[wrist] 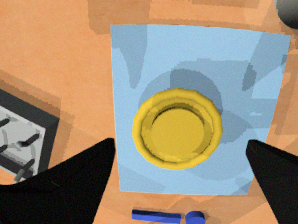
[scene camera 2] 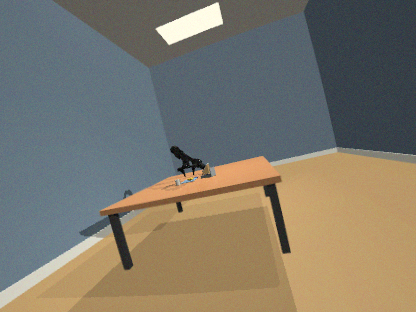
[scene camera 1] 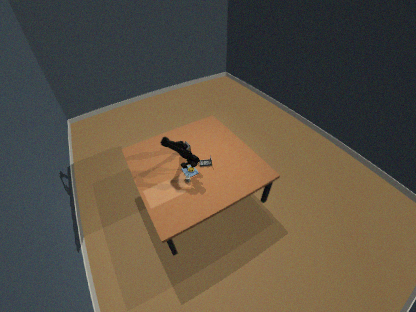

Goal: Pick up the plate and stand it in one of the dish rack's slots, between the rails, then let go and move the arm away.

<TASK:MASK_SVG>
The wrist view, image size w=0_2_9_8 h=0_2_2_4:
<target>my gripper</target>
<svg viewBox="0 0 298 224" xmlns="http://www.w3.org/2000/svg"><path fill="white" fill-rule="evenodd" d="M249 140L246 148L246 159L251 165L250 168L254 172L255 180L258 180L257 183L261 186L262 192L265 194L278 224L298 224L298 156L282 151L281 148L274 148L273 145L263 143L263 141ZM114 139L108 137L108 139L102 140L101 143L93 145L93 147L90 145L89 148L77 153L71 159L67 159L63 163L49 168L48 171L40 172L39 175L32 176L31 179L27 177L24 181L11 185L0 184L0 224L93 224L94 217L96 217L98 212L98 205L100 205L102 196L104 196L105 186L108 184L110 175L112 175L114 153L116 153Z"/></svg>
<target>yellow plate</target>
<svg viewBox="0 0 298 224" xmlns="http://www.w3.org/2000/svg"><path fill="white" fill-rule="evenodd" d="M154 93L152 97L149 97L148 100L141 104L133 119L132 136L137 151L144 156L148 163L168 169L193 168L201 164L202 161L208 160L213 155L213 152L216 151L222 136L222 115L218 111L216 104L213 103L213 100L202 95L196 89L176 87Z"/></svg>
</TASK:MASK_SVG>
